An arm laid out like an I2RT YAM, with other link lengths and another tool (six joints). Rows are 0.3 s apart.
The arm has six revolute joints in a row. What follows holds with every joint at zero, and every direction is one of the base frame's. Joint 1 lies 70.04 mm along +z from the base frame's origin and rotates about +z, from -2.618 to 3.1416 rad. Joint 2 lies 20.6 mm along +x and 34.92 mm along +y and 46.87 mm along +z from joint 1 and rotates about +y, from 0 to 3.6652 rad. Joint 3 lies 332.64 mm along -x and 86.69 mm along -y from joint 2 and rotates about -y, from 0 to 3.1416 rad. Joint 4 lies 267.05 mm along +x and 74.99 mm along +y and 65.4 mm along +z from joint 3 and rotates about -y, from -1.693 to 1.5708 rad. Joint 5 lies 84.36 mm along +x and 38.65 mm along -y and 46.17 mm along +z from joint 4 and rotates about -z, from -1.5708 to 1.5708 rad. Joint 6 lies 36.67 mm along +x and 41.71 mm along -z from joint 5 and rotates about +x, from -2.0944 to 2.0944 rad. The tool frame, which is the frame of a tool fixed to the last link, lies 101 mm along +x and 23 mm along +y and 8 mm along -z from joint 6; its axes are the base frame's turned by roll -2.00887, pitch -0.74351 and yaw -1.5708 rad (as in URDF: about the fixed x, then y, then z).
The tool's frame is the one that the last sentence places.
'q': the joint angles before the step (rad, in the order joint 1, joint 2, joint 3, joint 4, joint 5, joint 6). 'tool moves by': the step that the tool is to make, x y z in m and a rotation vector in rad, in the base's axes. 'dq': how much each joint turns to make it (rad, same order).
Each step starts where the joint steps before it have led.
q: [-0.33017 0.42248 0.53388 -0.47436 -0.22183 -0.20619]
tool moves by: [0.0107 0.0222 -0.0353 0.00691 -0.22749 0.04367]
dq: [0.30762 -0.17457 -0.28931 0.35047 0.24313 0.10922]
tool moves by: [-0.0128 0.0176 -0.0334 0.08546 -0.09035 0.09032]
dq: [0.08942 -0.21442 -0.15739 0.03378 -0.00783 0.08303]
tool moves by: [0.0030 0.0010 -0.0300 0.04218 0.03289 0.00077]
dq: [0.00078 -0.03253 -0.08320 0.02014 -0.00228 0.04424]
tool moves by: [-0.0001 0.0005 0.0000 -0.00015 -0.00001 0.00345]
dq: [0.00089 -0.00004 0.00002 -0.00006 -0.00254 -0.00032]
